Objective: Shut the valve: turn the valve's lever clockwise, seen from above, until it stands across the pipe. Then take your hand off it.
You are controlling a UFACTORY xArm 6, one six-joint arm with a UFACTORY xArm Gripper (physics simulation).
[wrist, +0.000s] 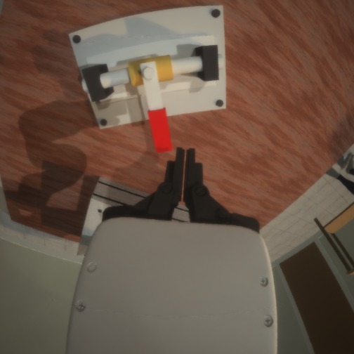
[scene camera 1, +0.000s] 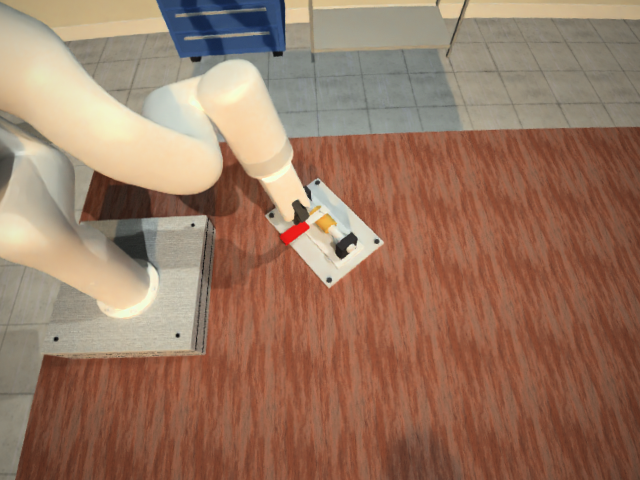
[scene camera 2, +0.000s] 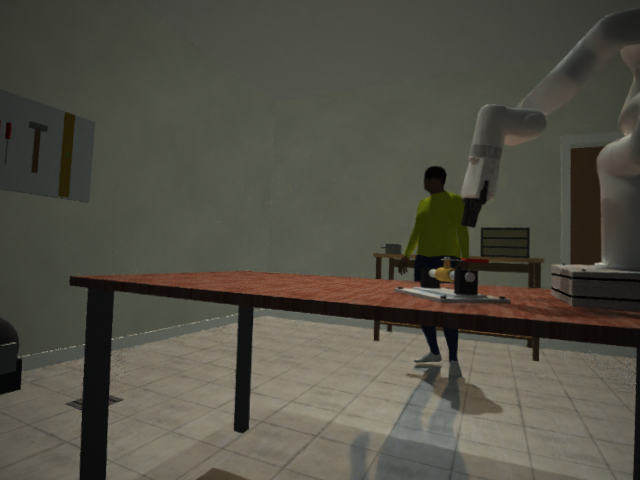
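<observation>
The valve has a yellow body [scene camera 1: 326, 222] [scene camera 2: 443, 274] [wrist: 165, 70] on a white pipe between two black supports, on a pale plate [scene camera 1: 364, 240] [scene camera 2: 439, 295] [wrist: 190, 22]. Its lever, a white arm with a red handle [scene camera 1: 294, 233] [scene camera 2: 475, 260] [wrist: 160, 131], stands across the pipe, about square to it. The handle reaches out past the plate's edge on the robot base's side. My gripper [scene camera 1: 300, 212] [scene camera 2: 468, 225] [wrist: 184, 159] is shut and empty. It hangs well above the lever, apart from it, as the second scene view shows.
The plate lies on the red-brown table [scene camera 1: 439, 335] [scene camera 2: 206, 286]. The grey robot base [scene camera 1: 180, 289] [scene camera 2: 573, 286] stands beside it. A person in a yellow-green top [scene camera 2: 439, 224] stands behind the table, near a back bench [scene camera 2: 537, 259]. A blue drawer cabinet [scene camera 1: 227, 28] stands beyond the table.
</observation>
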